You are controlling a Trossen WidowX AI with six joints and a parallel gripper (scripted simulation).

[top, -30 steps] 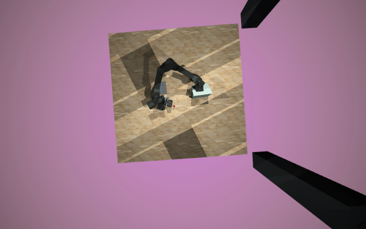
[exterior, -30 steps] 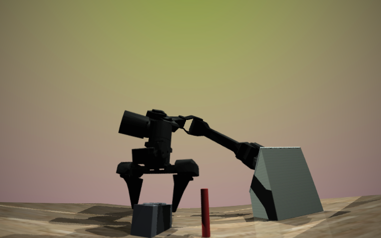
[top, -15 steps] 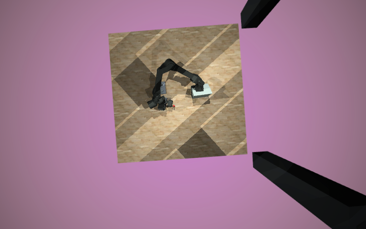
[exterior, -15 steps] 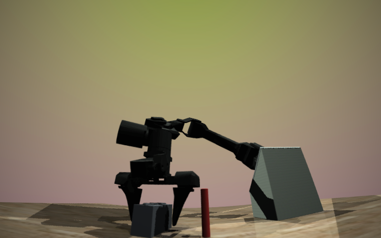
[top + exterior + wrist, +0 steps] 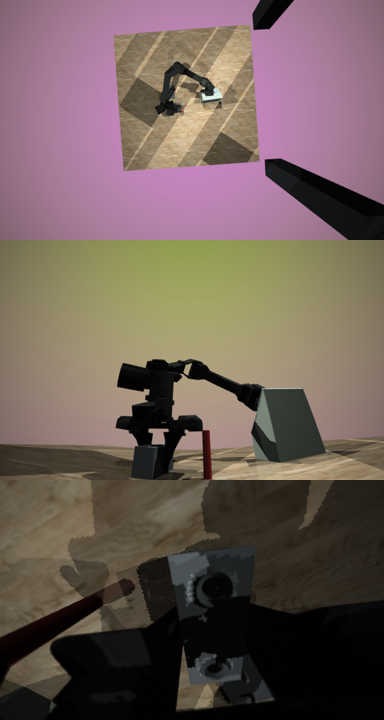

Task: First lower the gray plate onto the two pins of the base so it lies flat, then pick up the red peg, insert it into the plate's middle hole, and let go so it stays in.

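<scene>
My gripper tip is now 10 cm past the red peg, 4 cm to the right of it and 3 cm below it. Round my gripper tip: gray plate: 3 cm above.
</scene>
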